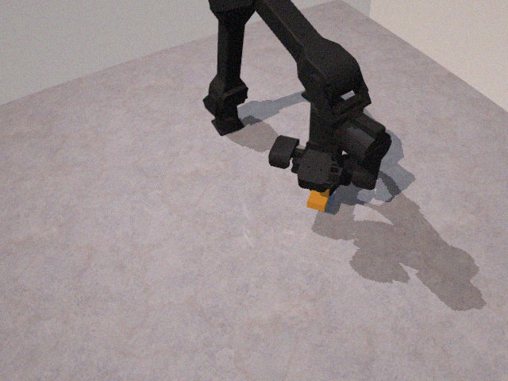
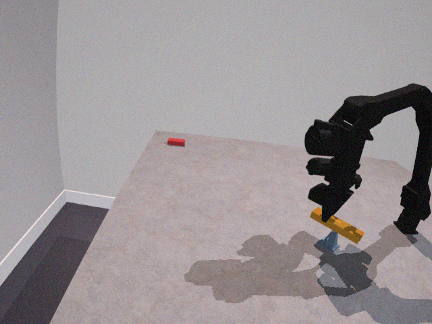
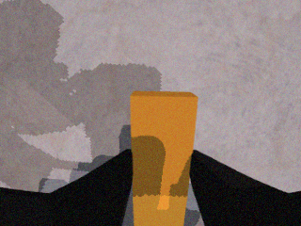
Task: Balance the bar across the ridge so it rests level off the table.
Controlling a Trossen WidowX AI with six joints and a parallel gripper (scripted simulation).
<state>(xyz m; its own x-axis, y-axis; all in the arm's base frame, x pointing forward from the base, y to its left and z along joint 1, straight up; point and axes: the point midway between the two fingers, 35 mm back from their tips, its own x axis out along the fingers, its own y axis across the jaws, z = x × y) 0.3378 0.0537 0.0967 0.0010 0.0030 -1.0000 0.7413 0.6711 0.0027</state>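
Now: the bar 2 cm behind my gripper tip and 2 cm to the left of it. From my gripper tip the other things lie so: red block 40 cm ahead, 55 cm to the right, 5 cm below.
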